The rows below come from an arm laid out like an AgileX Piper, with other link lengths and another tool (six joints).
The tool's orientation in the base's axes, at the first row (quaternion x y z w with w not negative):
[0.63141 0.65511 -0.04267 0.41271]
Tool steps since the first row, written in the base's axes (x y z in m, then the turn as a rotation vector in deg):
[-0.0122 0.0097 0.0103 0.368 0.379 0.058]
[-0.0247 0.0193 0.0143 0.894 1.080 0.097]
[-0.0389 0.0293 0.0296 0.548 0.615 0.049]
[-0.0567 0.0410 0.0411 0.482 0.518 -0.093]
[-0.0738 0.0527 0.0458 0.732 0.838 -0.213]
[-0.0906 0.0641 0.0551 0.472 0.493 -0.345]
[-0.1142 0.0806 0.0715 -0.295 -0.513 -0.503]
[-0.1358 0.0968 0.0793 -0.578 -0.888 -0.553]
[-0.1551 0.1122 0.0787 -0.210 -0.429 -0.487]
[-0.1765 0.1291 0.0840 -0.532 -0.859 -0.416]
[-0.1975 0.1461 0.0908 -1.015 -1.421 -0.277]
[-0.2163 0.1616 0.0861 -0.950 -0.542 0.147]
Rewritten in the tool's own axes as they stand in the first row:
[-0.0001 -0.0038 -0.0183 0.316 0.420 -0.078]
[0.0034 -0.0108 -0.0325 0.921 1.031 -0.252]
[0.0002 -0.0139 -0.0553 0.534 0.618 -0.120]
[0.0002 -0.0216 -0.0782 0.532 0.476 -0.003]
[0.0043 -0.0319 -0.0964 0.891 0.699 0.012]
[0.0055 -0.0398 -0.1172 0.661 0.345 0.172]
[0.0056 -0.0492 -0.1490 -0.148 -0.591 0.482]
[0.0108 -0.0610 -0.1740 -0.454 -0.933 0.594]
[0.0207 -0.0748 -0.1919 -0.079 -0.493 0.465]
[0.0279 -0.0875 -0.2155 -0.506 -0.823 0.509]
[0.0345 -0.0990 -0.2400 -1.101 -1.287 0.508]
[0.0469 -0.1143 -0.2550 -0.648 -0.859 -0.246]

